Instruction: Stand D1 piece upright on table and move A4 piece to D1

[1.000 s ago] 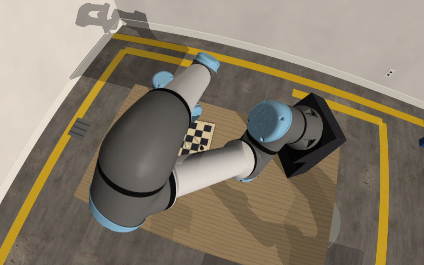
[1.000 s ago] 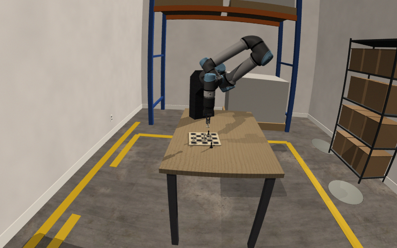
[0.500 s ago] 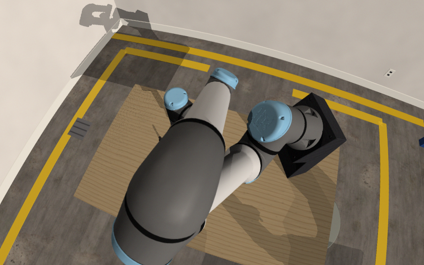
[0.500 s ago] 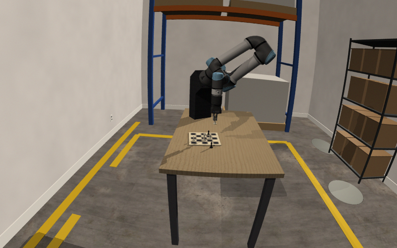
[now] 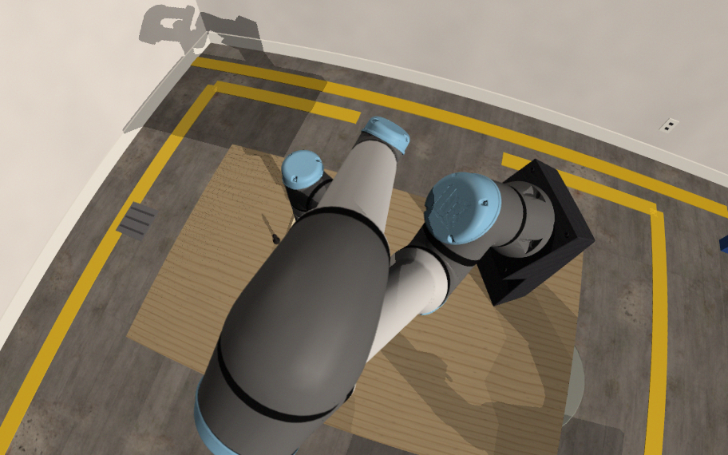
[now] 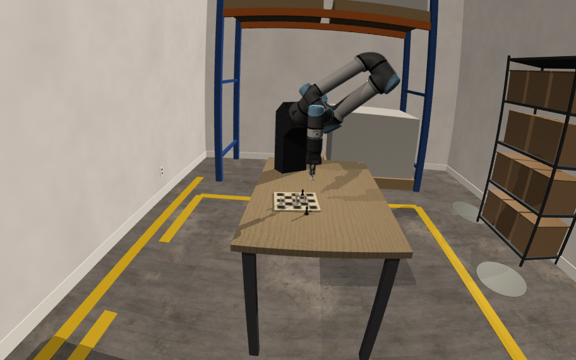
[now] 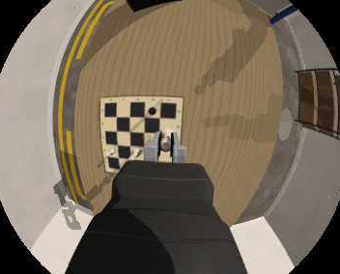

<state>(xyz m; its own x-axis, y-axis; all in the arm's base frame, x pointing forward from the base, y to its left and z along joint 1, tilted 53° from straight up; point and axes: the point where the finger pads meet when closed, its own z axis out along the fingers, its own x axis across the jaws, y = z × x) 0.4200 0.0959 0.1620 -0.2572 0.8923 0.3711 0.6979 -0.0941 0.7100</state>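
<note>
My gripper is now 60 mm short of the chessboard, 60 mm to the left of it and 150 mm above it.
</note>
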